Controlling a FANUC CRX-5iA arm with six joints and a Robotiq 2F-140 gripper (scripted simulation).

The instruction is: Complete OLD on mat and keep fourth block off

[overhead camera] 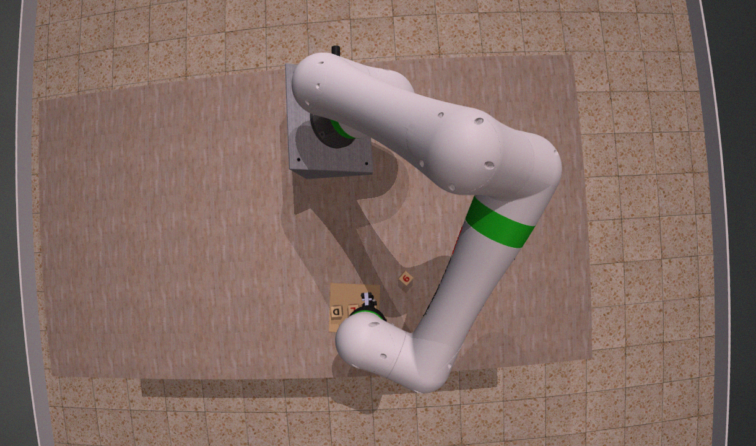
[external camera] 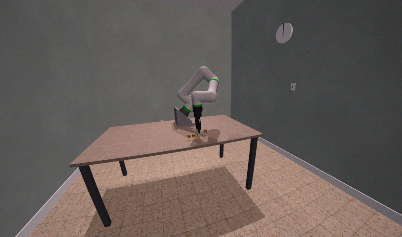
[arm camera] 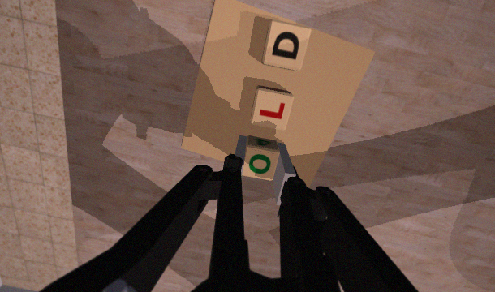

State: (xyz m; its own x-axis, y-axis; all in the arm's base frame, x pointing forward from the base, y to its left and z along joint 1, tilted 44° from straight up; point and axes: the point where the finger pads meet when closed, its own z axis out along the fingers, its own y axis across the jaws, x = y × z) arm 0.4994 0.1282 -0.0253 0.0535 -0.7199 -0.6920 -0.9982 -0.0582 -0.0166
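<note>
Now: the mat 50 mm to the right of my hand and 40 mm below it. The rest, counted from my hand: block: 10 mm ahead, 100 mm to the right, 20 mm below.
</note>
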